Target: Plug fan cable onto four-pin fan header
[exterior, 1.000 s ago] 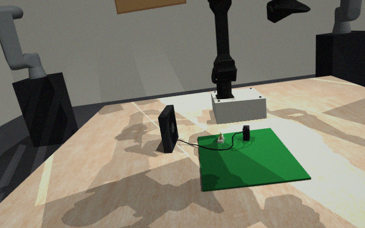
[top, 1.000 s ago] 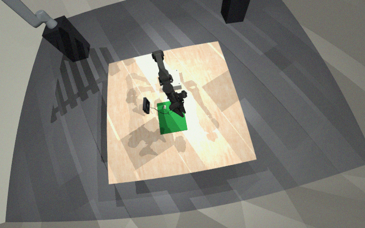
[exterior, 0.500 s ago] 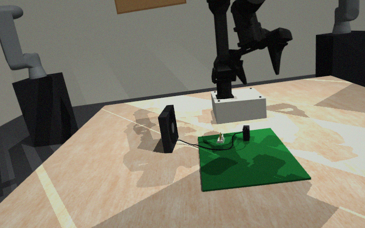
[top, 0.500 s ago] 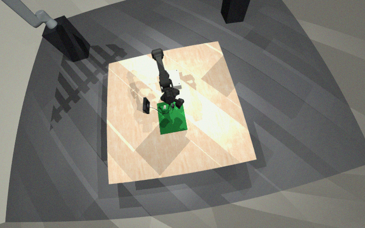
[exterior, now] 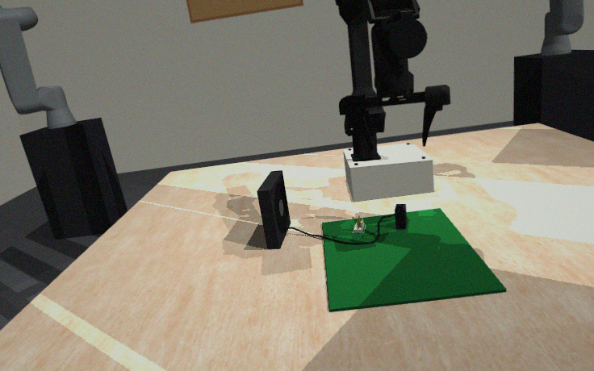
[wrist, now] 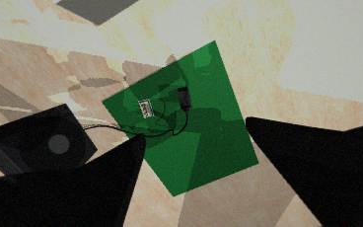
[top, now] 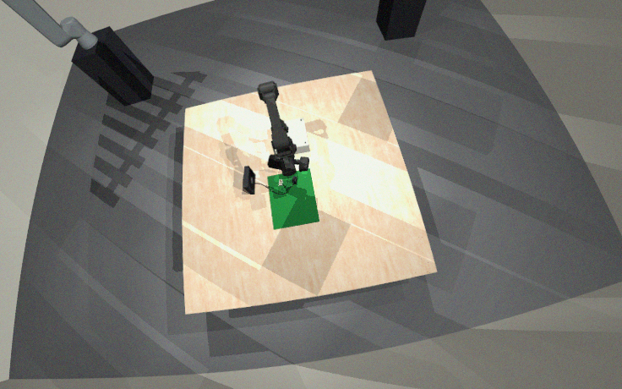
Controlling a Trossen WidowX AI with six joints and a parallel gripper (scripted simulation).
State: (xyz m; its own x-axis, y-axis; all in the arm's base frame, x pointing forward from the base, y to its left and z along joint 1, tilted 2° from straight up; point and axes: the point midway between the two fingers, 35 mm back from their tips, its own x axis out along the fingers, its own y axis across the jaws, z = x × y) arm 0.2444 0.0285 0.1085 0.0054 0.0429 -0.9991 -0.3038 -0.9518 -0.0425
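My gripper tip is 14 cm above the black plug. Round my gripper tip: white four-pin header (16 cm below, 8 cm to the right, 1 cm behind); black fan (23 cm to the right, 10 cm below, 3 cm behind); green board (17 cm below, 9 cm ahead, 3 cm to the right).
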